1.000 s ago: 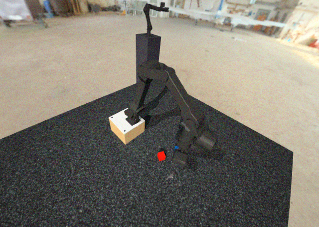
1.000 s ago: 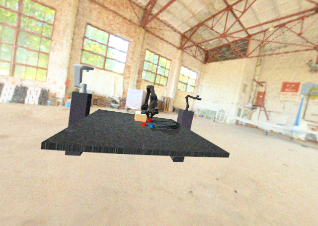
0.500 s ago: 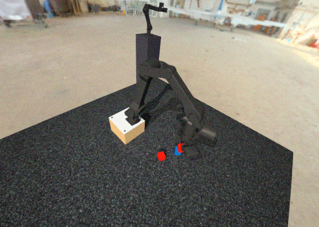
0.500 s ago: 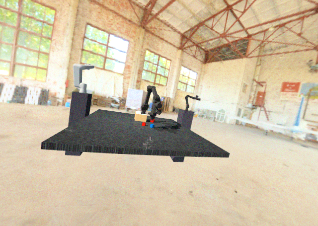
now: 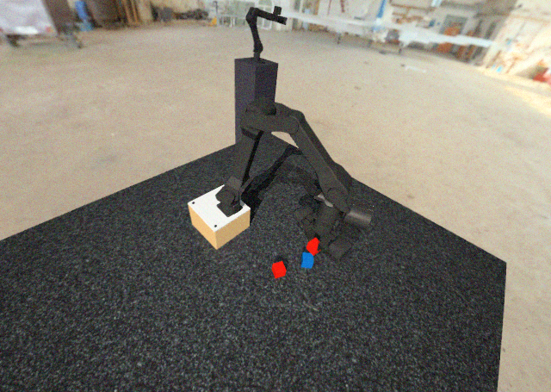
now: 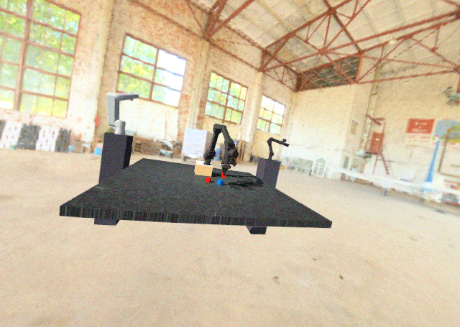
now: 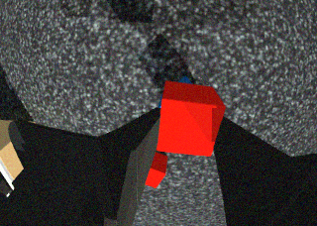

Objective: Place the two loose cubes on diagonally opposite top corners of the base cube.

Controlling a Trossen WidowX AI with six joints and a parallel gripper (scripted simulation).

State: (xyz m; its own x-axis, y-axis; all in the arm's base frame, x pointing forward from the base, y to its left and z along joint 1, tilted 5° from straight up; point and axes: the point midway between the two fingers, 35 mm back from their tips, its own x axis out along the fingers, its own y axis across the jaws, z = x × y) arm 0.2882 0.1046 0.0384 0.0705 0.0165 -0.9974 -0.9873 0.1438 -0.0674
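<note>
Right now the blue cube is 2 cm to the right of my gripper tip and 6 cm below it.
</note>
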